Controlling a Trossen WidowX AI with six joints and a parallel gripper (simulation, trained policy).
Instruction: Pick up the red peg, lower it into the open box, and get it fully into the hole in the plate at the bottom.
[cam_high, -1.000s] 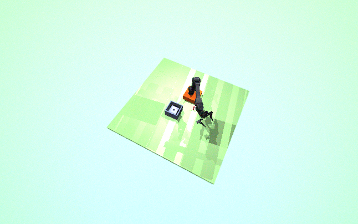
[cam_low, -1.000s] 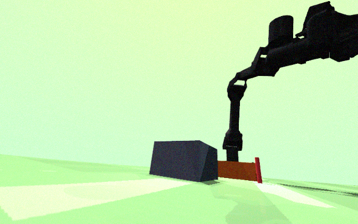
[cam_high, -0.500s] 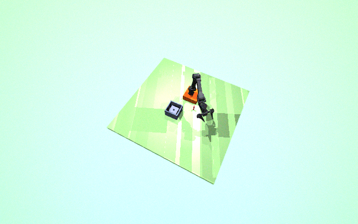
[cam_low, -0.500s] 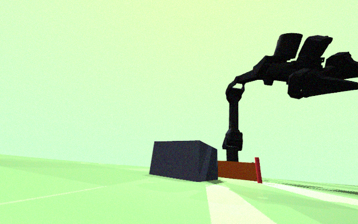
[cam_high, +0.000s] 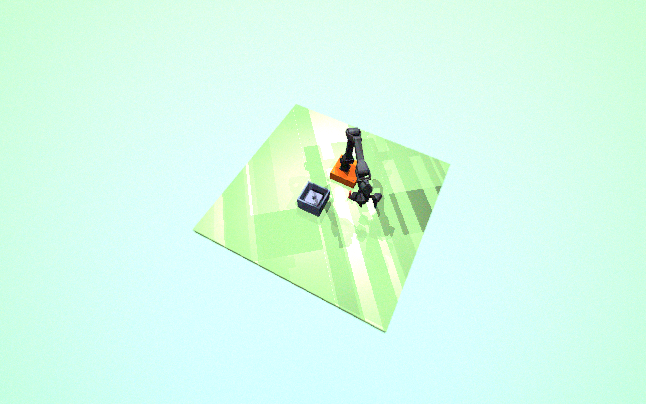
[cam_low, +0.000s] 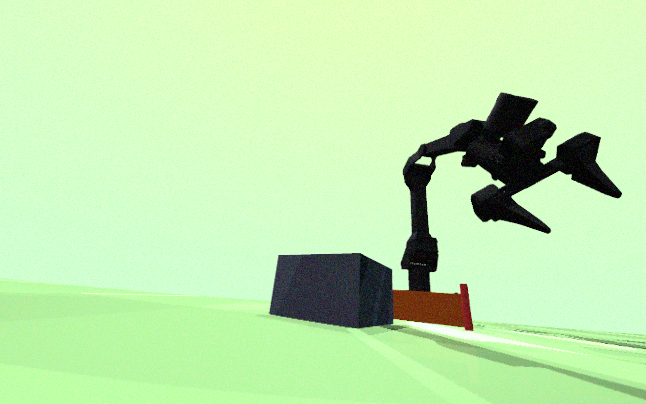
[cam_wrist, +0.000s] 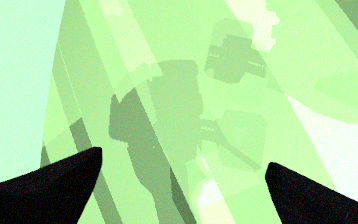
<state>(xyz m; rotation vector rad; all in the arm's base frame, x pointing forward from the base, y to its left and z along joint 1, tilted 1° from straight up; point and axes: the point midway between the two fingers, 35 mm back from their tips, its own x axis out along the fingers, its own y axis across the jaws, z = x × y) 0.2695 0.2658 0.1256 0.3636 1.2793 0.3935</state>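
Now: gripper tip 110 mm past the red peg, 160 mm to the left of it and 120 mm above it. Also, from my gripper tip: pale plate: 40 mm ahead, 350 mm to the right, 120 mm below; then dark box: 40 mm ahead, 350 mm to the right, 130 mm below.
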